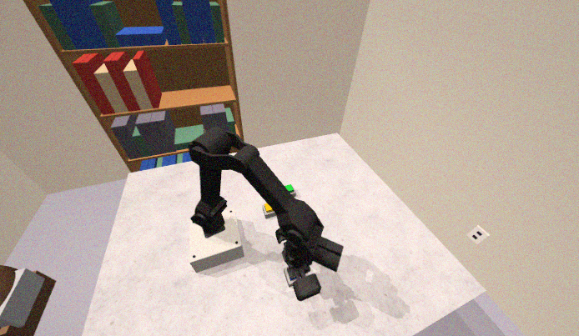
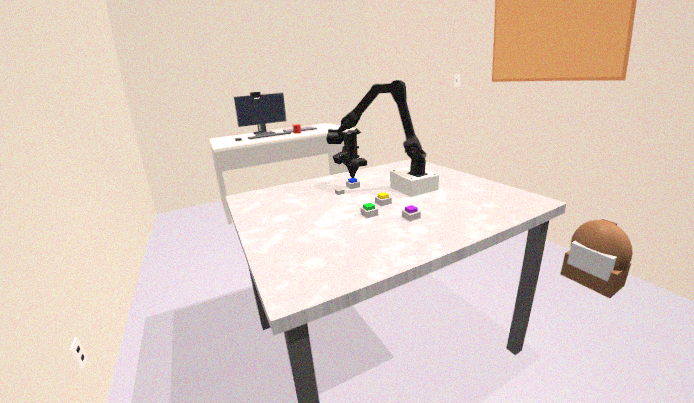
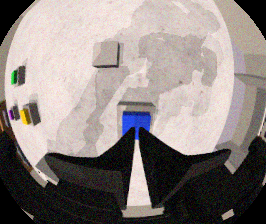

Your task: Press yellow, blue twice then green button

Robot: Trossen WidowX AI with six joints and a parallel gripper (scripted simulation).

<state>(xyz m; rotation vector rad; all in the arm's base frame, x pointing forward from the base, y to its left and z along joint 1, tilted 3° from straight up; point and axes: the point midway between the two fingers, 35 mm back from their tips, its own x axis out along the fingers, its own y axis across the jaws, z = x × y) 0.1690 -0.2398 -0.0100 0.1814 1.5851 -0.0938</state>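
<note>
Now: gripper tip 10 mm above the blue button. From my gripper tip the other things lie so: small grey block: 90 mm ahead, 30 mm to the left, 30 mm below; yellow button: 250 mm to the left, 40 mm ahead, 10 mm below; green button: 290 mm to the left, 150 mm ahead, 10 mm below.
</note>
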